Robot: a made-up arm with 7 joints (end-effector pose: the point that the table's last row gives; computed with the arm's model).
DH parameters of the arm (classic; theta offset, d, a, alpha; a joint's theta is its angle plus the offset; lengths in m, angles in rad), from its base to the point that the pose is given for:
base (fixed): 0 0.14 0 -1.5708
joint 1: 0 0.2 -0.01 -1.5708
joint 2: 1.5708 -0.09 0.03 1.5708
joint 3: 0 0.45 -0.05 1.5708
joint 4: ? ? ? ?
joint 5: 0 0.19 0.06 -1.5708
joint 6: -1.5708 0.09 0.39 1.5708
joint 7: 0 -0.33 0.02 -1.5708
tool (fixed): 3.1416 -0.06 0 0
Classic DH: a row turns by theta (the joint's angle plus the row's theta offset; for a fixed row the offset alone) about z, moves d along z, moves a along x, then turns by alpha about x.
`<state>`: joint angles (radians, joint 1 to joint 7).
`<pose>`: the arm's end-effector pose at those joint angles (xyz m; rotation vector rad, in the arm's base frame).
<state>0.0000 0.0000 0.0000 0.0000 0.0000 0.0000 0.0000</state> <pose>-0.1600 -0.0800 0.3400 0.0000 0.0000 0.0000</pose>
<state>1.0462 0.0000 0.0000 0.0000 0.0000 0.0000 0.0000</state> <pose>0.0930 -0.0800 0.3787 0.0000 1.0462 0.0000</pose>
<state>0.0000 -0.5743 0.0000 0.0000 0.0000 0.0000 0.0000</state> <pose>0.0162 -0.1166 0.3400 0.0000 0.0000 0.5743</pose>
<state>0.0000 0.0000 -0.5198 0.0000 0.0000 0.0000 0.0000</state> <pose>-0.1600 0.0077 0.4496 -0.5198 0.0000 0.0000</pose>
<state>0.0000 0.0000 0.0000 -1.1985 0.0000 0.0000 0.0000</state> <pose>-0.0577 0.6698 0.3400 0.0000 0.0000 -1.1985</pose>
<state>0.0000 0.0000 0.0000 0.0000 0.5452 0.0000 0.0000</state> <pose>-0.1600 -0.0079 0.5379 -0.5452 0.0000 0.0000</pose>
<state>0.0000 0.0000 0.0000 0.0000 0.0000 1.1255 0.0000</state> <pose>0.3712 -0.2622 0.3400 0.0000 0.0000 1.1255</pose>
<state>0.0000 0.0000 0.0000 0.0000 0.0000 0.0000 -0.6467</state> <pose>-0.1198 -0.0800 0.3401 0.0000 -0.6467 0.0000</pose>
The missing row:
joint 4: 0 0.08 -0.09 1.5708
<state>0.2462 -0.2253 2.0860 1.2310 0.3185 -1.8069 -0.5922</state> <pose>-0.1625 0.2467 0.1035 1.4962 0.3814 -1.2422</pose>
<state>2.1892 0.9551 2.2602 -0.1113 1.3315 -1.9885 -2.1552</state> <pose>0.4351 0.0596 -0.1801 -2.7742 0.7992 0.6029</pose>
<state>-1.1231 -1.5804 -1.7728 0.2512 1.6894 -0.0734 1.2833</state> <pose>-0.0762 -0.0544 -0.2352 0.6454 2.1081 1.8130</pose>
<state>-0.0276 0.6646 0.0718 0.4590 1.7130 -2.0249 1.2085</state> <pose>0.1242 0.1252 -0.1838 -0.0100 -0.7673 -1.7818</pose>
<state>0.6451 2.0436 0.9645 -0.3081 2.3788 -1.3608 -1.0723</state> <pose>0.2681 0.2306 0.1843 2.9032 -1.1531 0.2152</pose>
